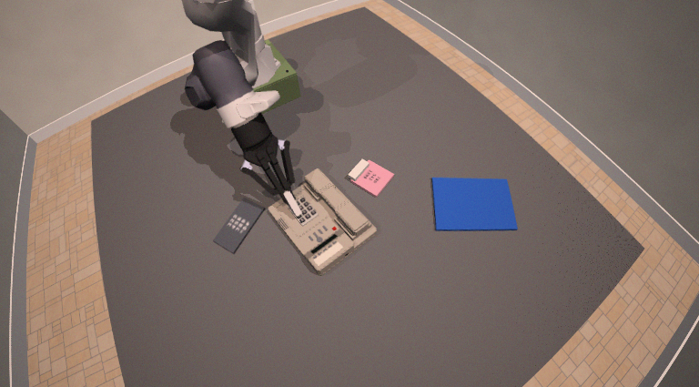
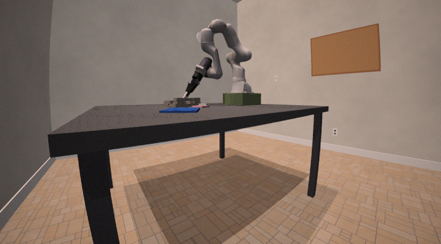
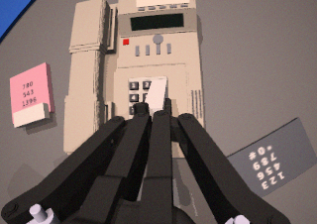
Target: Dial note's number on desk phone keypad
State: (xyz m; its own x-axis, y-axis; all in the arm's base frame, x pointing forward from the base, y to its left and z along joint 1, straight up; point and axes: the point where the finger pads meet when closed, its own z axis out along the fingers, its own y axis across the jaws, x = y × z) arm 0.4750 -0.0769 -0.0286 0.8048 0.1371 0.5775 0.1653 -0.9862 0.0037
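Now: the handset 3 cm ahead of my hand, 10 cm to the left of it and 3 cm below it. Also, from my hand: pink note 22 cm to the left, 7 cm below; then blue mat 21 cm ahead, 41 cm to the left, 7 cm below.
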